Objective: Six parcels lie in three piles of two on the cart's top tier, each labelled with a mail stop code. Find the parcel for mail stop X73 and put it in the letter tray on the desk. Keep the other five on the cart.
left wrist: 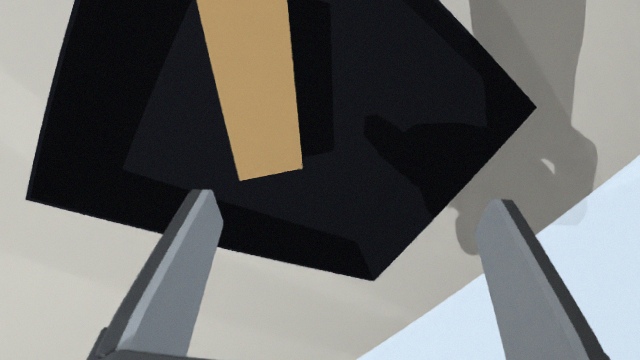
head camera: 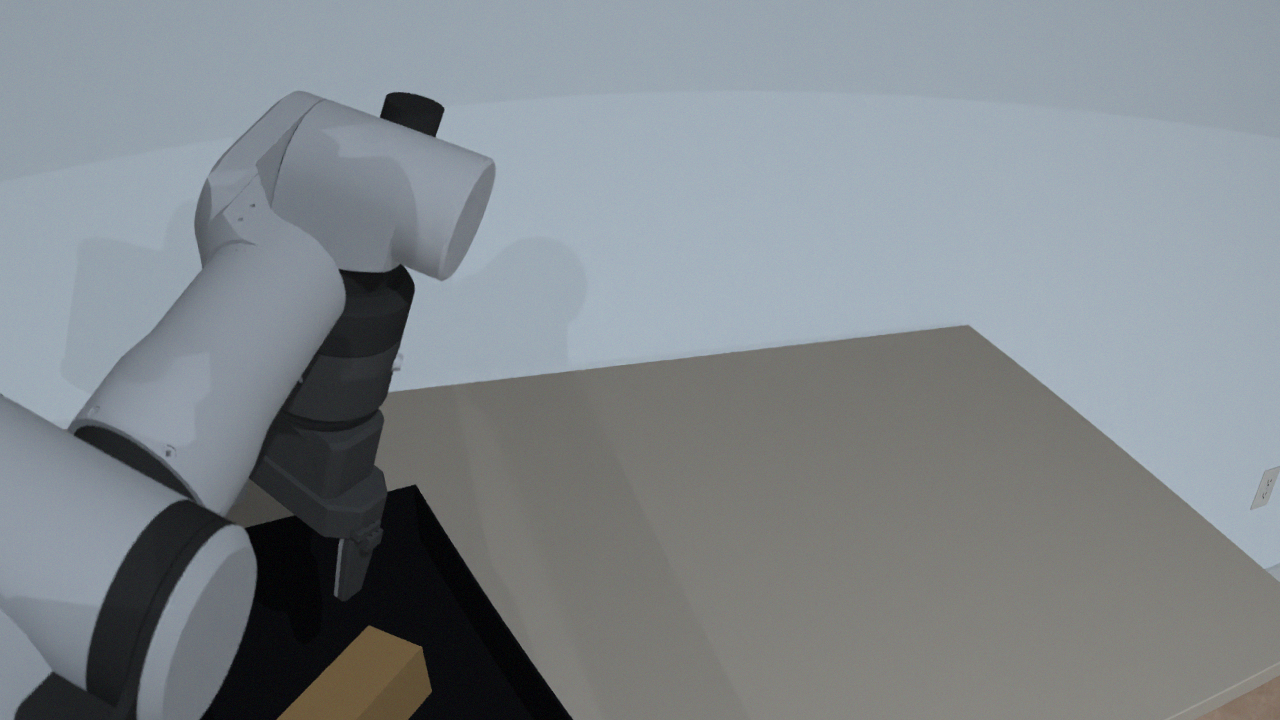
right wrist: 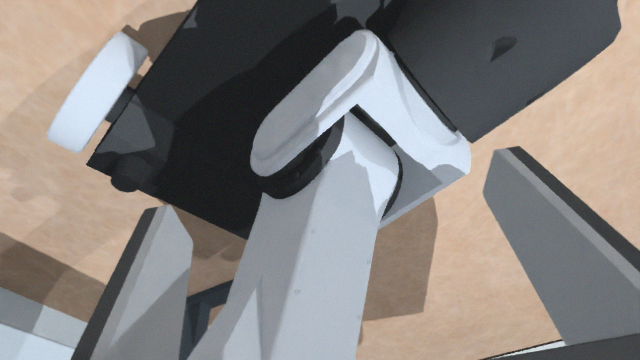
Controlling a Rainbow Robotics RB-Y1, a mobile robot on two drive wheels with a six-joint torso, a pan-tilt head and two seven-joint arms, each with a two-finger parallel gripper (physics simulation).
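Places are measured from the robot's base along level axes (x ahead, y left, z up), in centimetres.
Pixels of known places: left gripper, fingertip midpoint: (left wrist: 348,211) (head camera: 287,545); right gripper, fingertip midpoint: (right wrist: 334,198).
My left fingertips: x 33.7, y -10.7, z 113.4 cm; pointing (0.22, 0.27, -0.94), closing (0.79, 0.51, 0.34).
Note:
Behind a point stands the place of what it marks.
A tan box-shaped parcel (head camera: 358,685) @(x 32.0, y -12.8, z 100.6 cm) (left wrist: 255,90) @(x 31.9, y -11.6, z 100.6 cm) lies in the black letter tray (head camera: 483,600) @(x 36.5, y -25.4, z 100.8 cm) (left wrist: 100,125) @(x 23.0, y -21.0, z 95.4 cm) on the desk (head camera: 805,492) @(x 40.9, y -63.2, z 95.1 cm) (left wrist: 300,300) @(x 52.8, y -39.6, z 95.1 cm). No label shows on its visible faces. My left gripper (head camera: 347,591) (left wrist: 348,211) @(x 33.7, y -10.7, z 113.4 cm) is open and empty, above the tray near its far corner, apart from the parcel. In the left wrist view the parcel's end lies just beyond the left fingertip in the picture. My right gripper (right wrist: 334,198) @(x -35.9, y -17.7, z 54.2 cm) is open and empty above the robot's own body. The cart and the other parcels do not show.
A pale wall (head camera: 805,205) @(x 71.3, y -88.1, z 114.0 cm) stands behind the desk. A wall outlet (head camera: 1263,488) @(x 27.4, y -217.6, z 40.5 cm) is at the right of the head view. In the right wrist view, the robot's dark base (right wrist: 215,100) @(x -14.9, y -14.0, z 16.9 cm), a white wheel (right wrist: 95,95) and pale leg parts (right wrist: 310,250) @(x -21.9, y -4.1, z 42.4 cm) stand over the tan floor (right wrist: 460,260) @(x -8.4, y 84.2, z 0.1 cm).

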